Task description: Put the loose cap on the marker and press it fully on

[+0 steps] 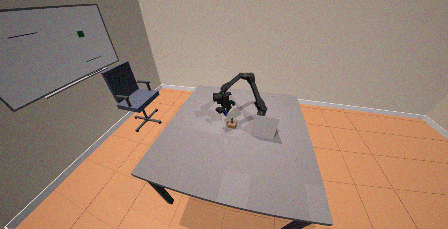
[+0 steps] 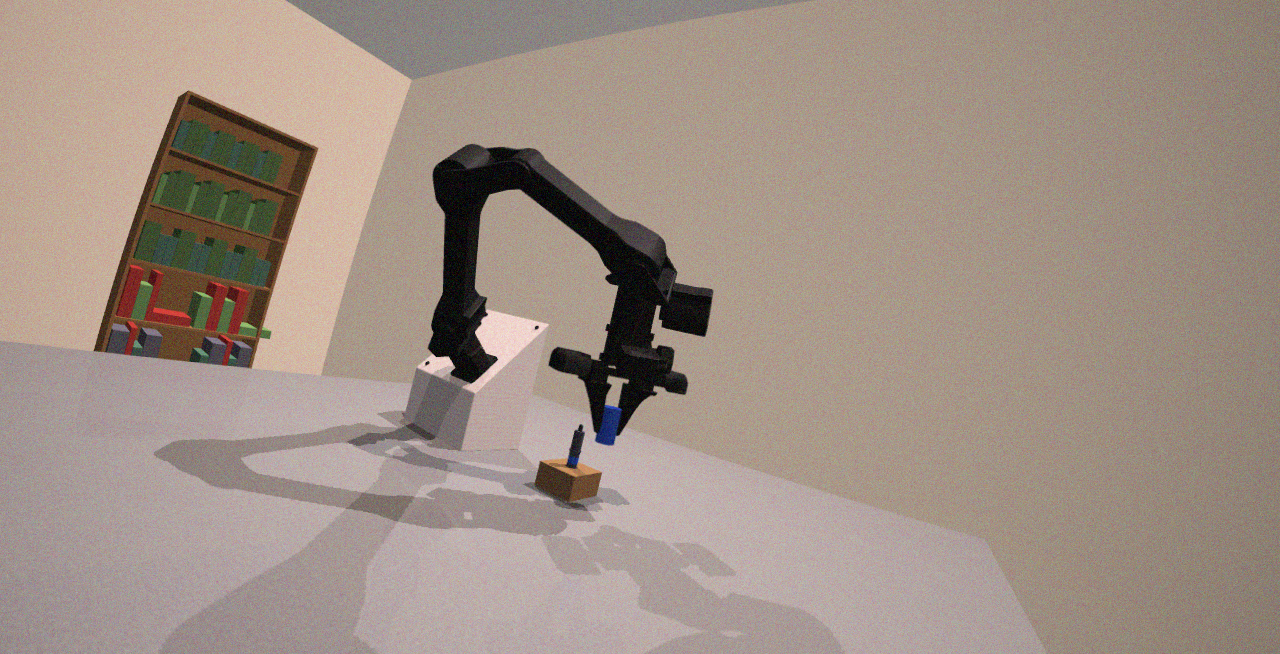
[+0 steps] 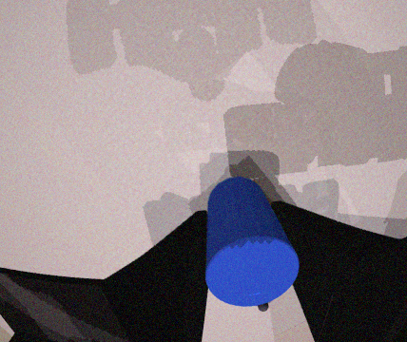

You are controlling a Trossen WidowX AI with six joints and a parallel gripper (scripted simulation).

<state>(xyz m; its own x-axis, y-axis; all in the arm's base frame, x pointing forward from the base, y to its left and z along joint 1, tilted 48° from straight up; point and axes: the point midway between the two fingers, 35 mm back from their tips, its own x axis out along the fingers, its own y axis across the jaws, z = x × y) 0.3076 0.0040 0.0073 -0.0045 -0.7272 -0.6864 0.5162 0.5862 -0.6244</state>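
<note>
My gripper tip is now 90 mm above the tan holder block, 70 mm past it and 30 mm to the right of it. From my gripper tip the other things lie so: blue cap 10 mm above.
</note>
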